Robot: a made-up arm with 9 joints. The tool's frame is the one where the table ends. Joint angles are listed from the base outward.
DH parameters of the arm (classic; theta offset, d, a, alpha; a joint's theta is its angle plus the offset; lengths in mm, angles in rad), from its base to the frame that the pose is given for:
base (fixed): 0 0 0 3.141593
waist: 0 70 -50 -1.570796
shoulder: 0 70 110 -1.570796
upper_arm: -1.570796 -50 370 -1.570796
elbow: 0 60 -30 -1.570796
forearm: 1.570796 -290 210 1.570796
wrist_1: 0 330 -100 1.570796
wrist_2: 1.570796 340 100 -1.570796
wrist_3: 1.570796 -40 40 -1.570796
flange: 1.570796 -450 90 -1.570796
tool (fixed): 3.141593 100 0 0
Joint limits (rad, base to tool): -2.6..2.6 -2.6..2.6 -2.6..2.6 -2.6..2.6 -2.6..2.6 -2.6..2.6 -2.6..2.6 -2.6..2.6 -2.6..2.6
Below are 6 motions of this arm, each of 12 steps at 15 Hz.
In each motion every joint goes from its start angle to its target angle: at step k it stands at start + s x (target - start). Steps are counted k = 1, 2, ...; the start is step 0. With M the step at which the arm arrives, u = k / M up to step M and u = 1 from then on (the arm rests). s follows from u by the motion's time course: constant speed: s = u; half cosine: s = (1 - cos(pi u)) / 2; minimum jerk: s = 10 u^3 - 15 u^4 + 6 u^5.
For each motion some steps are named. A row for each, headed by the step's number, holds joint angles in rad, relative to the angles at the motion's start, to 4 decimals.
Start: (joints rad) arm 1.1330 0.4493 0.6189 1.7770 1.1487 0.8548 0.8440 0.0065 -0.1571
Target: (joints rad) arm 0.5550 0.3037 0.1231 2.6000 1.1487 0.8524 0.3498 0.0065 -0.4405
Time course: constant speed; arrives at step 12
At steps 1, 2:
1: -0.0482 -0.0121 -0.0413 0.0686 0.0000 -0.0002 -0.0412 0.0000 -0.0236
2: -0.0963 -0.0243 -0.0826 0.1372 0.0000 -0.0004 -0.0824 0.0000 -0.0472

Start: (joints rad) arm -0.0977 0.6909 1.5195 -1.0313 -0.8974 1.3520 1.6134 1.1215 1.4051
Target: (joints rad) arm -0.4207 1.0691 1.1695 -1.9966 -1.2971 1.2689 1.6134 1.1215 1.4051
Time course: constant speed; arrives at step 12
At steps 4, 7, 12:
4: -0.1077 0.1261 -0.1167 -0.3218 -0.1332 -0.0277 0.0000 0.0000 0.0000
7: -0.1884 0.2206 -0.2042 -0.5631 -0.2332 -0.0485 0.0000 0.0000 0.0000
12: -0.3230 0.3782 -0.3500 -0.9653 -0.3997 -0.0831 0.0000 0.0000 0.0000

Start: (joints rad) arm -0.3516 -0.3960 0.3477 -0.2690 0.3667 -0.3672 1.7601 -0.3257 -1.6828
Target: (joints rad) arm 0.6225 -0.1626 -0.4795 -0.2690 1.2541 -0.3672 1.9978 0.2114 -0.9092
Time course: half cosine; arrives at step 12
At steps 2, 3, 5, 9, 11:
2: 0.0653 0.0156 -0.0554 0.0000 0.0594 0.0000 0.0159 0.0360 0.0518
3: 0.1427 0.0342 -0.1211 0.0000 0.1300 0.0000 0.0348 0.0787 0.1133
5: 0.3610 0.0865 -0.3066 0.0000 0.3289 0.0000 0.0881 0.1990 0.2867
9: 0.8314 0.1992 -0.7061 0.0000 0.7574 0.0000 0.2029 0.4584 0.6603
11: 0.9575 0.2294 -0.8131 0.0000 0.8723 0.0000 0.2337 0.5279 0.7604

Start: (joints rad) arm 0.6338 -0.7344 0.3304 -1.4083 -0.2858 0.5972 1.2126 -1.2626 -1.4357
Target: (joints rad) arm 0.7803 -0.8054 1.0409 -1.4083 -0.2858 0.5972 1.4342 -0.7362 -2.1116
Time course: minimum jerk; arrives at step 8
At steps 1, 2, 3, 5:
1: 0.0024 -0.0011 0.0114 0.0000 0.0000 0.0000 0.0036 0.0084 -0.0108
2: 0.0152 -0.0073 0.0735 0.0000 0.0000 0.0000 0.0229 0.0545 -0.0700
3: 0.0403 -0.0195 0.1955 0.0000 0.0000 0.0000 0.0610 0.1449 -0.1860
5: 0.1062 -0.0515 0.5150 0.0000 0.0000 0.0000 0.1606 0.3815 -0.4899

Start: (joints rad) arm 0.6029 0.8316 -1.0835 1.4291 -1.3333 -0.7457 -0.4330 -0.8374 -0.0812
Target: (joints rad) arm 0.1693 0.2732 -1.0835 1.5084 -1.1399 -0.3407 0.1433 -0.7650 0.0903
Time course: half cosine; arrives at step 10
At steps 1, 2, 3, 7, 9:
1: -0.0106 -0.0137 0.0000 0.0019 0.0047 0.0099 0.0141 0.0018 0.0042
2: -0.0414 -0.0533 0.0000 0.0076 0.0185 0.0387 0.0550 0.0069 0.0164
3: -0.0894 -0.1151 0.0000 0.0163 0.0399 0.0835 0.1188 0.0149 0.0353
7: -0.3442 -0.4433 0.0000 0.0630 0.1535 0.3215 0.4575 0.0575 0.1362
9: -0.4230 -0.5447 0.0000 0.0774 0.1887 0.3951 0.5622 0.0706 0.1673

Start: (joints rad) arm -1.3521 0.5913 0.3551 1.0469 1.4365 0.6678 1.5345 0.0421 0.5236
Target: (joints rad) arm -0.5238 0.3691 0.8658 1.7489 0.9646 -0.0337 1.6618 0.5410 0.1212
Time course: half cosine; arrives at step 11
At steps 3, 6, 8, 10, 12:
3: 0.1429 -0.0383 0.0881 0.1211 -0.0814 -0.1211 0.0220 0.0861 -0.0694
6: 0.4731 -0.1269 0.2917 0.4010 -0.2695 -0.4007 0.0727 0.2850 -0.2298
8: 0.6854 -0.1839 0.4226 0.5809 -0.3905 -0.5804 0.1053 0.4128 -0.3330
10: 0.8115 -0.2177 0.5004 0.6878 -0.4623 -0.6873 0.1247 0.4888 -0.3942
12: 0.8283 -0.2222 0.5107 0.7020 -0.4719 -0.7015 0.1273 0.4989 -0.4024

